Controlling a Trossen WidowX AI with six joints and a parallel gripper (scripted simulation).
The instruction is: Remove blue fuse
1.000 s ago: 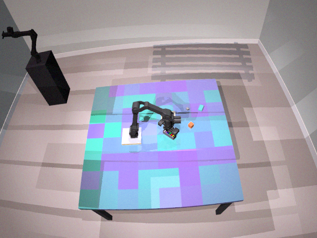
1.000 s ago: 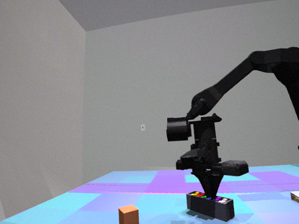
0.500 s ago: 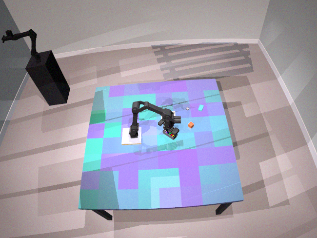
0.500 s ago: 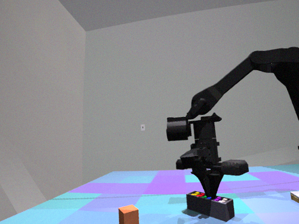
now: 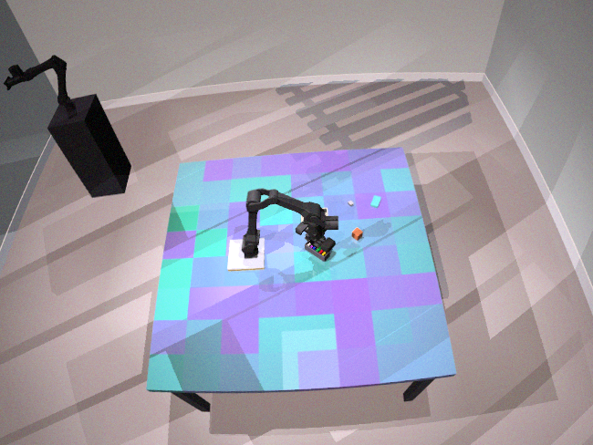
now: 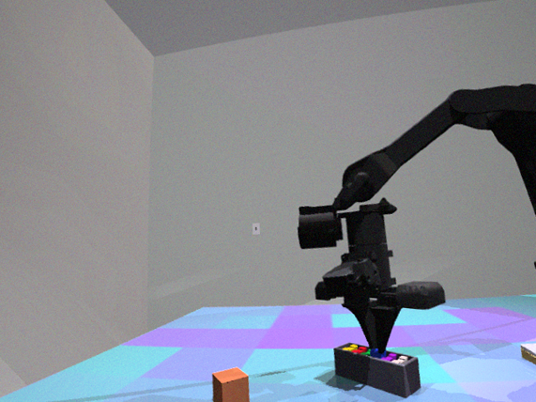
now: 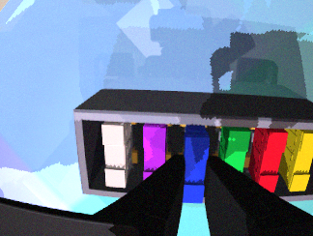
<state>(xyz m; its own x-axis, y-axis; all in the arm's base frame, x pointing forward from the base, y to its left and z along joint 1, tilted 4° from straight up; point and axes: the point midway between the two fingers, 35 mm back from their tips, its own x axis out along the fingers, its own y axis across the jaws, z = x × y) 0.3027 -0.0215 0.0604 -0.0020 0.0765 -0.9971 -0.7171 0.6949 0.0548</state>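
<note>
Now: gripper tip 10 mm short of the beige tray, 180 mm to the right of it and 40 mm above it. Also, from my gripper tip: blue fuse (10 mm below); teal block (330 mm ahead, 250 mm to the left, 30 mm below); orange cube (210 mm ahead, 60 mm to the left, 20 mm below).
</note>
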